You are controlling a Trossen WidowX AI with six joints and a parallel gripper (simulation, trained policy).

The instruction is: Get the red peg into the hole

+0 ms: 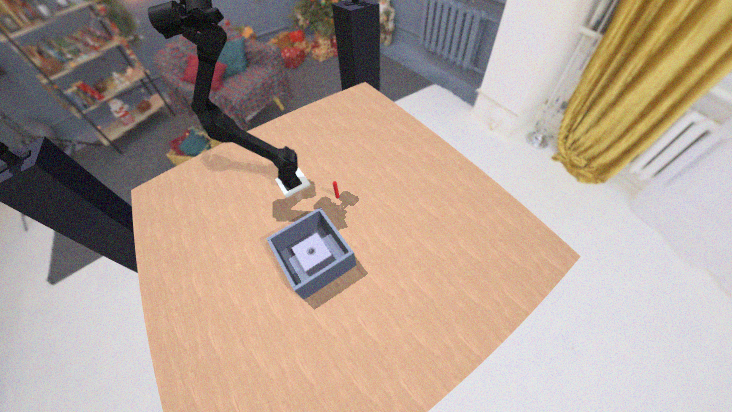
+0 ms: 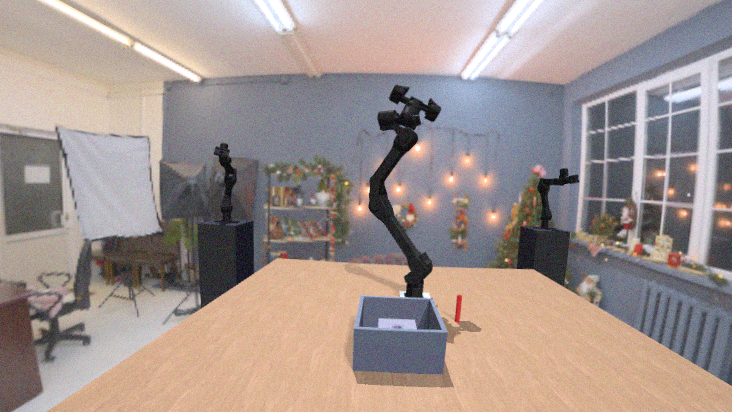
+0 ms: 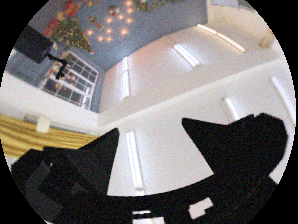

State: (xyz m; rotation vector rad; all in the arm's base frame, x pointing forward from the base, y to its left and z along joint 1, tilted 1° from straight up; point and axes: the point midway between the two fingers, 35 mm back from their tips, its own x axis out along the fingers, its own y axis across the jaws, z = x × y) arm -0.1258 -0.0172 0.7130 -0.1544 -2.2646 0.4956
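Right now the red peg is 320 mm ahead of my gripper tip, 110 mm to the left of it and 710 mm below it. From my gripper tip the other things lie so: blue-grey box: 480 mm ahead, 80 mm to the right, 720 mm below; light grey plate: 480 mm ahead, 80 mm to the right, 700 mm below.
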